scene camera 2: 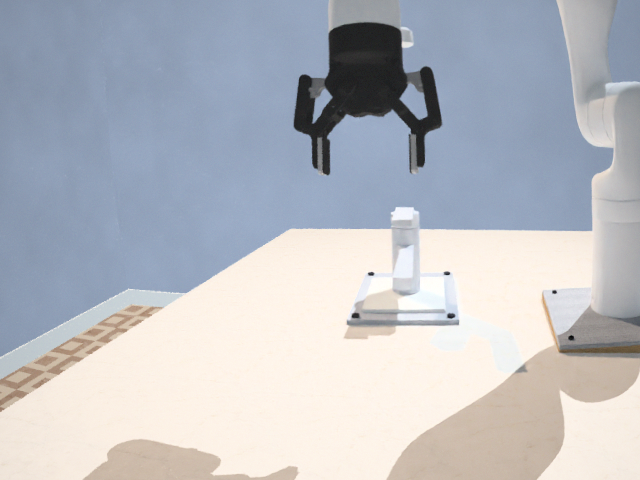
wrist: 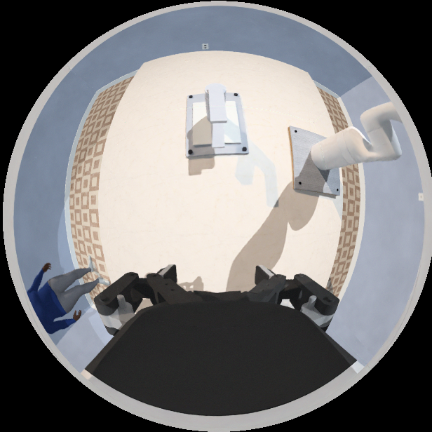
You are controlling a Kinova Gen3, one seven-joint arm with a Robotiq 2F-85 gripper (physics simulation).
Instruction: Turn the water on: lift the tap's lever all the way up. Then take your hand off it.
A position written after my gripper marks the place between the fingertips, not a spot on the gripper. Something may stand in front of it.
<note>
I see my gripper (scene camera 2: pixel 368 174) and a square plate (scene camera 2: pixel 356 317).
My gripper is seen too in the wrist view (wrist: pixel 215 274). The square plate also shows in the wrist view (wrist: pixel 229 148).
</note>
